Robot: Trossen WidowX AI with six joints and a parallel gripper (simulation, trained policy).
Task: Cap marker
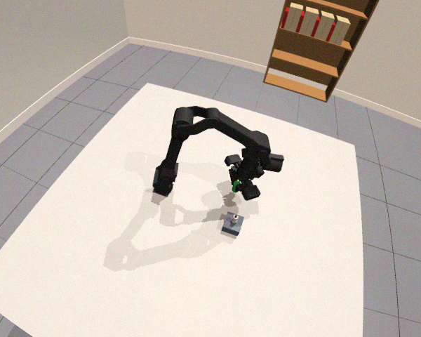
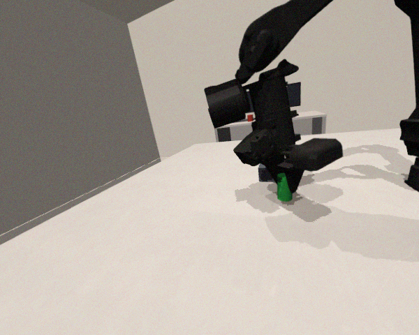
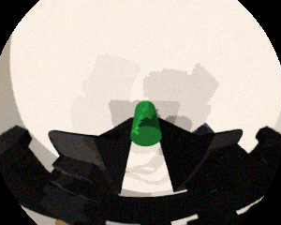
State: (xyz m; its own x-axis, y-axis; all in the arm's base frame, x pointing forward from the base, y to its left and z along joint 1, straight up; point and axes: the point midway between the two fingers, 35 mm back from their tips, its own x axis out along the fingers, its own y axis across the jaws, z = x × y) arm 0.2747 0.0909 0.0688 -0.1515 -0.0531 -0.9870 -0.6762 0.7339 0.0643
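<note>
Now: gripper tip 14 cm to the left of the grey holder block, 4 cm short of it and 2 cm above it. From my gripper tip the other things lie so: green cap (1 cm above).
</note>
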